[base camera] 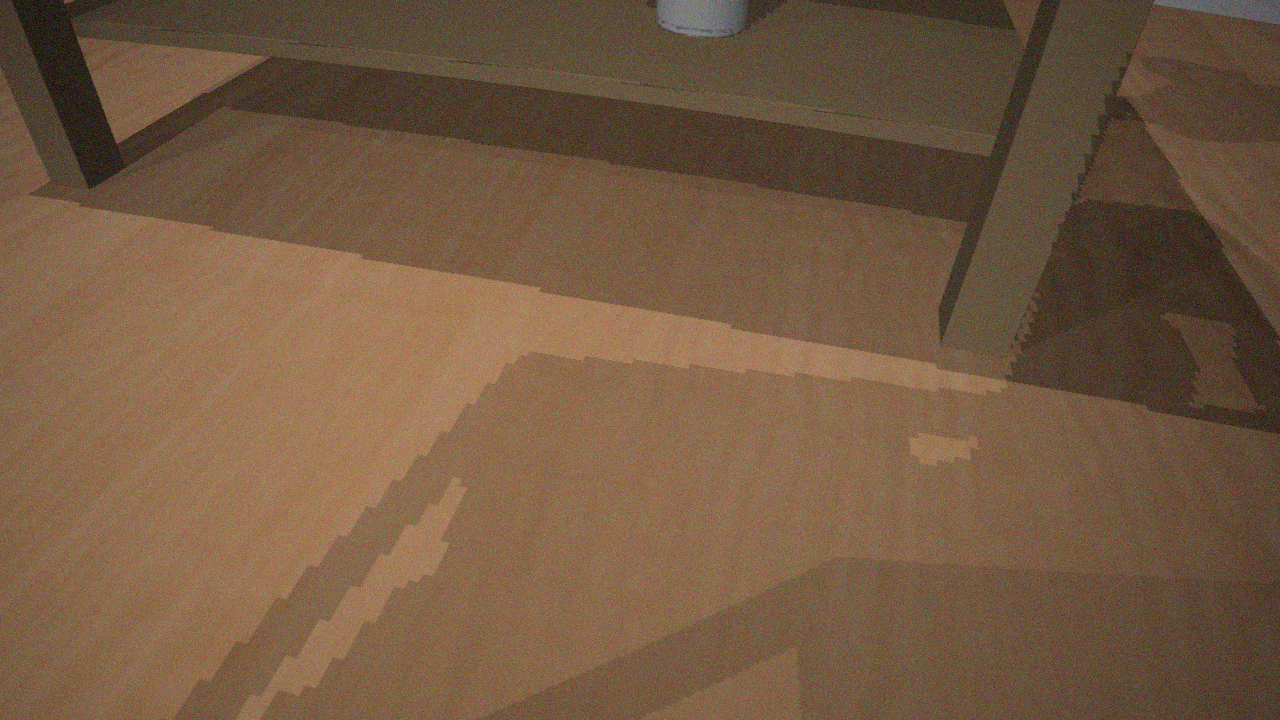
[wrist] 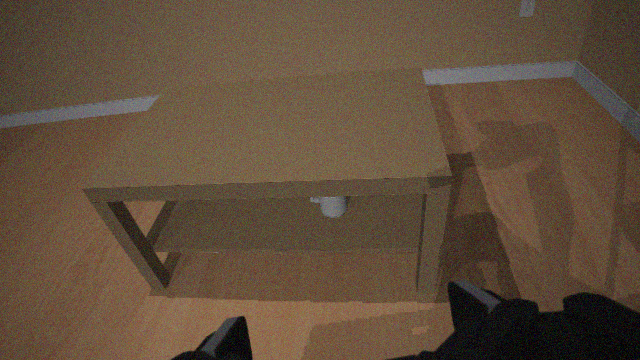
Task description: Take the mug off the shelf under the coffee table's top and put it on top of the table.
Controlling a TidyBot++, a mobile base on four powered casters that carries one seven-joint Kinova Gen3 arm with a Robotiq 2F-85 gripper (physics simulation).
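Frame: origin at the arm's base, x down, y left, z ahead, level; metres.
Where they show: gripper, between the fingertips: (wrist: 349, 323).
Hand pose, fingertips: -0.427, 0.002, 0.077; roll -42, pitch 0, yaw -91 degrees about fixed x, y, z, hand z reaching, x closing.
Each offset is from my fingertips to the top centre of the thing, as dx, dy, dz. "spot": to the spot under its first point. Level surfaces: height alone.
A white mug @(spot: +0.655, -0.020, +0.715) (base camera: 702, 16) (wrist: 333, 206) stands on the coffee table's lower shelf (base camera: 537, 44) (wrist: 240, 225), right of the shelf's middle. In the wrist view its handle points left and the table top's front edge hides its upper part; in the base camera view its lower part shows. The coffee table's top @(spot: +0.374, +0.093, +0.776) (wrist: 280, 130) is brown and shows in the wrist view. My gripper (wrist: 349, 323) is open, with nothing between its fingers, at the bottom of the wrist view. The table lies beyond it, and the gripper is apart from table and mug.
The table's right front leg @(+0.424, -0.249, +0.522) (base camera: 1042, 188) (wrist: 433, 240) and left front leg @(+0.424, +0.586, +0.679) (base camera: 62, 98) (wrist: 132, 245) stand either side of the shelf opening. A wall (wrist: 300, 35) with a white baseboard (wrist: 500, 74) is behind the table. Shadows fall on the wooden floor @(dx +0.824) (base camera: 268, 358).
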